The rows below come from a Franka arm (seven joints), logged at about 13 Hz.
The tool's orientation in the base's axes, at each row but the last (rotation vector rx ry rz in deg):
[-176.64 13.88 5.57]
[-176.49 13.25 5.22]
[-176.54 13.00 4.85]
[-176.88 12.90 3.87]
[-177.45 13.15 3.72]
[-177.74 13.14 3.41]
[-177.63 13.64 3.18]
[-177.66 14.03 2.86]
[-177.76 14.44 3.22]
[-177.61 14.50 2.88]
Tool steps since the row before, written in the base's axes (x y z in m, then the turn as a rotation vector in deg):
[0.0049 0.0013 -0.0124 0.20 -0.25 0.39]
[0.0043 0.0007 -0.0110 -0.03 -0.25 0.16]
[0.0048 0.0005 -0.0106 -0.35 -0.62 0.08]
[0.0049 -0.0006 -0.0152 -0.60 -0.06 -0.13]
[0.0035 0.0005 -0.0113 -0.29 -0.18 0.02]
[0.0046 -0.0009 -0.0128 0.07 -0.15 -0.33]
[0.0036 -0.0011 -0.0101 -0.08 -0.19 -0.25]
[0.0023 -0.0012 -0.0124 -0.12 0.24 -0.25]
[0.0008 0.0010 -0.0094 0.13 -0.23 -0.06]
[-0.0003 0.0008 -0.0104 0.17 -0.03 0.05]
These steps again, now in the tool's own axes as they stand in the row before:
[0.0055 -0.0015 0.0121 0.21 0.20 -0.41]
[0.0048 -0.0008 0.0108 0.00 0.24 -0.17]
[0.0053 -0.0007 0.0104 -0.26 0.66 -0.10]
[0.0056 0.0005 0.0149 -0.58 0.15 0.15]
[0.0039 -0.0006 0.0112 -0.26 0.22 -0.02]
[0.0052 0.0006 0.0126 0.10 0.15 0.32]
[0.0041 0.0008 0.0099 -0.04 0.21 0.25]
[0.0029 0.0012 0.0123 -0.15 -0.21 0.26]
[0.0010 -0.0009 0.0094 0.17 0.21 0.05]
[-0.0001 -0.0004 0.0104 0.17 0.00 -0.06]

